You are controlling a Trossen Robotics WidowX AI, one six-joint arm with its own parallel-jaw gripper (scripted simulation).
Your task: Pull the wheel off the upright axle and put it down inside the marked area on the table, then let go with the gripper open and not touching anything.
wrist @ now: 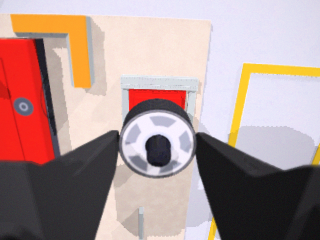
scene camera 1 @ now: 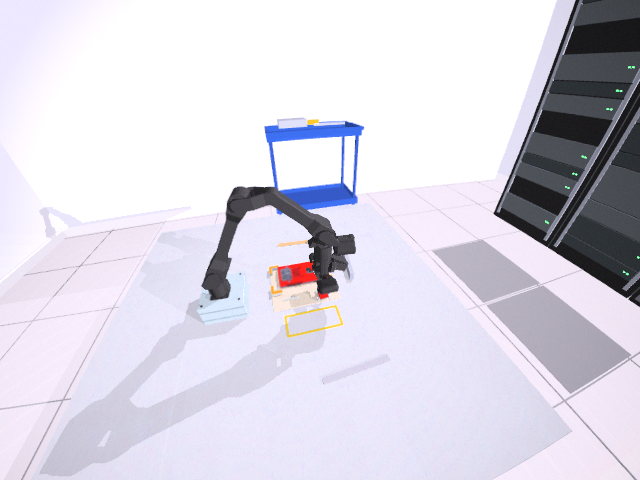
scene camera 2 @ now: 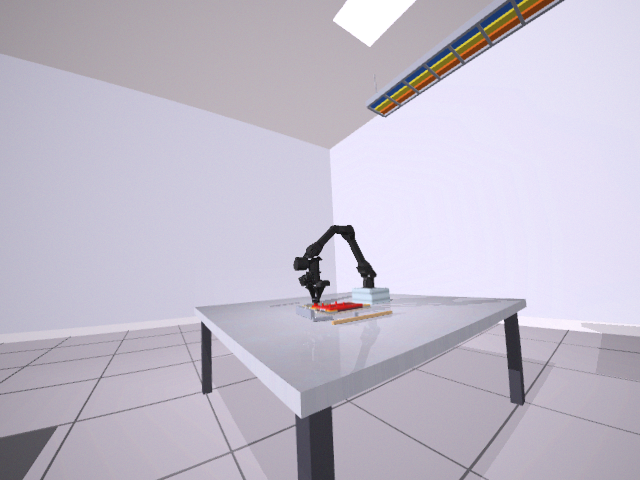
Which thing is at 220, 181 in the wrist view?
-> The gripper.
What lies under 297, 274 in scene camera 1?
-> A red plate.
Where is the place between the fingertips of the gripper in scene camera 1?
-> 322, 287
